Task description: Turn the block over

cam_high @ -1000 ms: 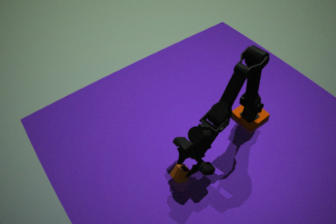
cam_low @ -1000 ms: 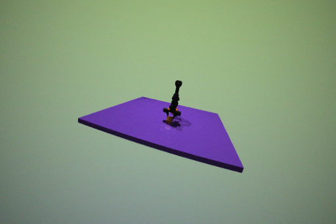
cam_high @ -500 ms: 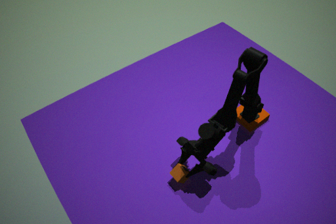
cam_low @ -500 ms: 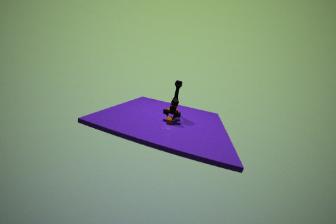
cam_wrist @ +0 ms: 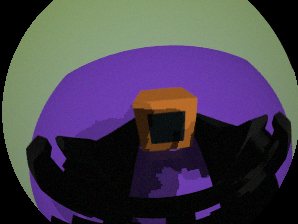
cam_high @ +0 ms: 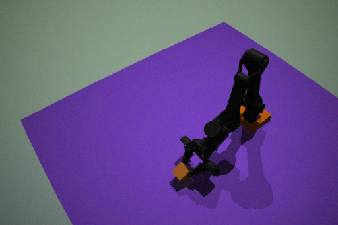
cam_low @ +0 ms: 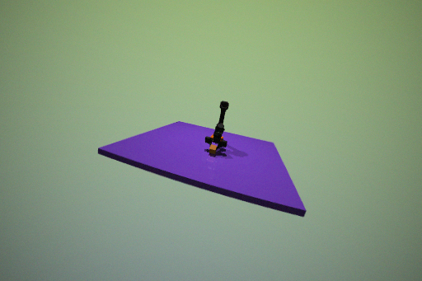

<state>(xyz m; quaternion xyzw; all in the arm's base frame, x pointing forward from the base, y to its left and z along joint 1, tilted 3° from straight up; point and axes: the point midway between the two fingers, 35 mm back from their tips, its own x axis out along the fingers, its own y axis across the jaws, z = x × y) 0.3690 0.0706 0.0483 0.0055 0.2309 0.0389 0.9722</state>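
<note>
Right now my gripper tip is 10 mm past the orange block.
</note>
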